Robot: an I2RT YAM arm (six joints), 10 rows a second.
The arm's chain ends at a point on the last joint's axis. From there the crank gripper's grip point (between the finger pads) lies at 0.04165 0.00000 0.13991 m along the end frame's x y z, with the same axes.
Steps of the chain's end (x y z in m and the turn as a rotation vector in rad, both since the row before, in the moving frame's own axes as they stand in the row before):
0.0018, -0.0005, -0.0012, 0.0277, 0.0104, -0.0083
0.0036, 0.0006, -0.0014, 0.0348, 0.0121, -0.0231
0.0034, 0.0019, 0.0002, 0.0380, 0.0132, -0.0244
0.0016, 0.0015, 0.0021, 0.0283, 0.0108, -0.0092
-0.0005, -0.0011, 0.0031, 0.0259, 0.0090, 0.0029
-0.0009, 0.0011, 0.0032, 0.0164, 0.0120, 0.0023
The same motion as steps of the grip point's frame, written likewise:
0.0032, -0.0047, -0.0017, 0.0277, 0.0104, -0.0083
0.0052, -0.0052, -0.0020, 0.0348, 0.0121, -0.0231
0.0052, -0.0044, -0.0005, 0.0380, 0.0132, -0.0244
0.0031, -0.0028, 0.0016, 0.0283, 0.0108, -0.0092
0.0008, -0.0046, 0.0027, 0.0259, 0.0090, 0.0029
0.0008, -0.0011, 0.0027, 0.0164, 0.0120, 0.0023

